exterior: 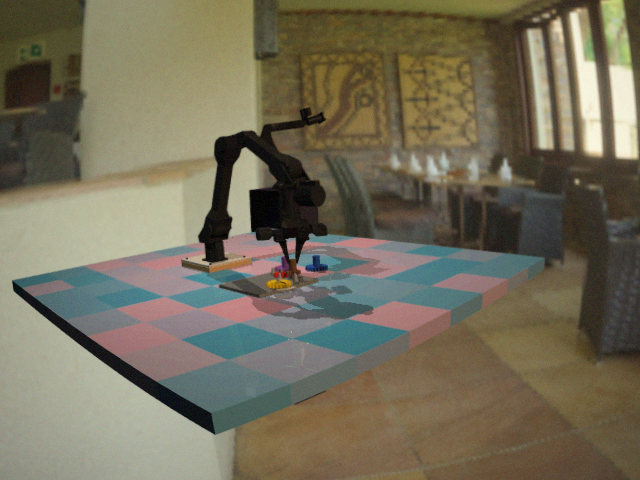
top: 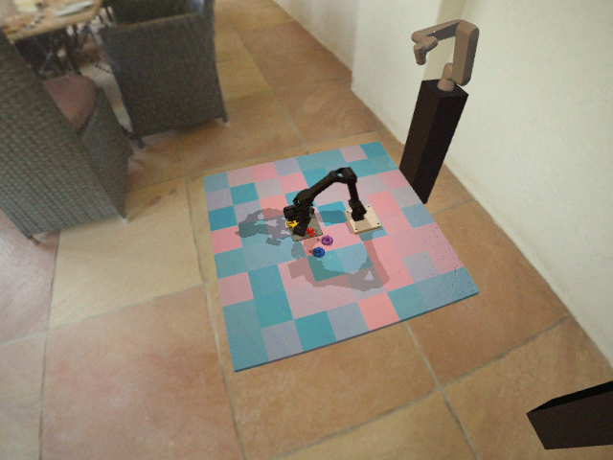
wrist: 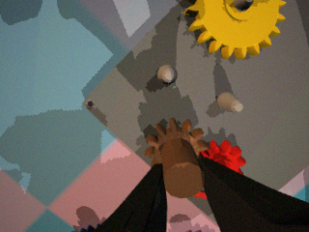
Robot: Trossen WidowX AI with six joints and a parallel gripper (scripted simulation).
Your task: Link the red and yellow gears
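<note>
Right now the red gear is 40 mm behind my gripper tip, 10 mm to the right of it and 30 mm below it. The rest, counted from my gripper tip: purple gear 110 mm behind, 80 mm to the left, 30 mm below; then yellow gear 40 mm ahead, 90 mm to the right, 30 mm below; then white arrow 80 mm ahead, 100 mm to the right, 40 mm below.
</note>
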